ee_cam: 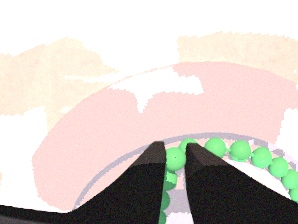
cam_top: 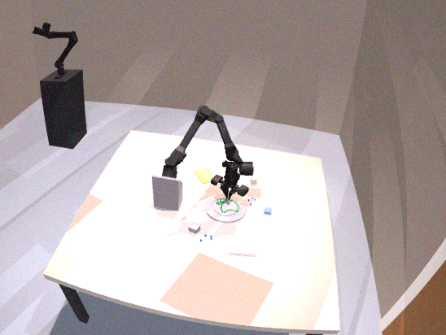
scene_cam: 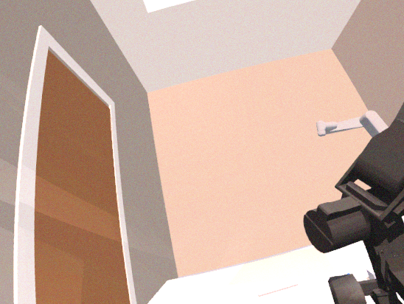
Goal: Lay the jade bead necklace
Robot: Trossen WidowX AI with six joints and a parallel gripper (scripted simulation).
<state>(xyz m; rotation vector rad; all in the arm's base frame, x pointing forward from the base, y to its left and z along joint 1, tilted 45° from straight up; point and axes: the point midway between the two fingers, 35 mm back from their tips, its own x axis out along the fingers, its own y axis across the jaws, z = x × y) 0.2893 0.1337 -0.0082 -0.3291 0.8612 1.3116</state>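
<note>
Now: gripper tip 7 cm to the left of the round white bead board and 1 cm above it. Round my gripper tip: yellow sheet: 15 cm behind, 18 cm to the left, 1 cm below; then blue block: 21 cm ahead, 4 cm to the right, 1 cm below; then cream block: 12 cm ahead, 18 cm to the left.
</note>
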